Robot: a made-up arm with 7 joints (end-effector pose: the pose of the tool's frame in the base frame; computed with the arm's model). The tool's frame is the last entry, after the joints. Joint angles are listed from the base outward.
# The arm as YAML. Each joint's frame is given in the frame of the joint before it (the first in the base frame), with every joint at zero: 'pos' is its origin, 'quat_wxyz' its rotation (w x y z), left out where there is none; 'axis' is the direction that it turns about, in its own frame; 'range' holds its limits. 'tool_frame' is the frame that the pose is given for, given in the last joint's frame.
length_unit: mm
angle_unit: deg
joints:
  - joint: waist
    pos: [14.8, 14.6, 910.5]
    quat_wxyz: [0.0, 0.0, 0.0, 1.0]
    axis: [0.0, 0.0, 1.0]
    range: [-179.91, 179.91]
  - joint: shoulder
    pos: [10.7, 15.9, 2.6]
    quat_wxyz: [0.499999, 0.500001, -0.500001, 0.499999]
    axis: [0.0, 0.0, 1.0]
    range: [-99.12, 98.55]
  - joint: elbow
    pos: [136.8, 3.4, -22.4]
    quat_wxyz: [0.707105, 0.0, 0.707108, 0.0]
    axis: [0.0, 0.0, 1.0]
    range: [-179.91, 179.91]
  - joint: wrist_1
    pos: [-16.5, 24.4, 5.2]
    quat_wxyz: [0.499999, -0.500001, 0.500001, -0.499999]
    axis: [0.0, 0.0, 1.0]
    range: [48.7, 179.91]
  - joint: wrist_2
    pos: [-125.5, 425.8, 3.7]
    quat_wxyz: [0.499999, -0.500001, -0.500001, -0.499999]
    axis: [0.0, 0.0, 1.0]
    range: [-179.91, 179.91]
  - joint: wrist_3
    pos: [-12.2, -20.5, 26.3]
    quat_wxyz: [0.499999, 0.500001, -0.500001, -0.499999]
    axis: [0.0, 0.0, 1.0]
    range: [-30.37, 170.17]
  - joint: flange
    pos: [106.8, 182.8, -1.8]
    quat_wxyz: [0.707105, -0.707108, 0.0, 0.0]
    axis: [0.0, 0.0, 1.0]
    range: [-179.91, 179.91]
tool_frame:
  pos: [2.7, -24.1, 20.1]
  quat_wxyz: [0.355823, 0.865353, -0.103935, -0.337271]
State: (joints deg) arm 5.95 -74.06 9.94 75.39 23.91 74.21 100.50
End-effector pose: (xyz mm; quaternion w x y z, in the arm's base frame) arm 175.3 174.9 1502.0 0.7203 0.0640 -0.3073 -0.6186
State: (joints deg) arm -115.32 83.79 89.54 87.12 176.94 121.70 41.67
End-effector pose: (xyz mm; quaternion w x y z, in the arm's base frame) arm 232.8 -587.3 953.8 0.1656 -0.9653 0.1646 -0.1169
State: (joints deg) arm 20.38 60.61 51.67 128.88 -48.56 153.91 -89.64
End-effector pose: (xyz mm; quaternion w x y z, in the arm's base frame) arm 358.4 253.7 888.7 0.3644 0.3359 0.1164 0.8607
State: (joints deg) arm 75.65 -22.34 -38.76 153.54 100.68 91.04 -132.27
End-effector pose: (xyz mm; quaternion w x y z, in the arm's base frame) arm -36.9 -43.0 1636.3 0.6415 -0.3014 0.7047 -0.0336
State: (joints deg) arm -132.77 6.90 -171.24 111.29 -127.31 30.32 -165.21
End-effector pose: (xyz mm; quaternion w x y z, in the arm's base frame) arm 267.6 512.9 1492.8 0.4044 0.4035 -0.5773 -0.5834
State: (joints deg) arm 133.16 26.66 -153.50 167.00 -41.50 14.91 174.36
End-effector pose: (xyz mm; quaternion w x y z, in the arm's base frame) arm -197.7 357.7 1651.9 0.1149 0.6497 -0.5817 -0.4758
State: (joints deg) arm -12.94 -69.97 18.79 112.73 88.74 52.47 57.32
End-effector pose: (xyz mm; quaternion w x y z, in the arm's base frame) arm -257.4 307.1 1605.4 0.6428 0.4834 -0.5661 -0.1807
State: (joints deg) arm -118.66 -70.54 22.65 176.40 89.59 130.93 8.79
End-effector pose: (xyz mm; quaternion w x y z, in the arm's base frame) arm 408.3 477.5 927.9 0.5244 -0.6947 -0.4124 0.2690
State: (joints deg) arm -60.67 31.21 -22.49 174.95 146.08 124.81 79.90
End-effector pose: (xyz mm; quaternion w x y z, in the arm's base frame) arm 241.3 -32.9 1529.7 0.8901 0.2186 -0.2203 -0.3338
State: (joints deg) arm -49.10 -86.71 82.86 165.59 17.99 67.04 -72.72
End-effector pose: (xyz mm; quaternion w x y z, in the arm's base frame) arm -366.9 670.2 907.4 0.5325 0.1740 0.5094 -0.6532
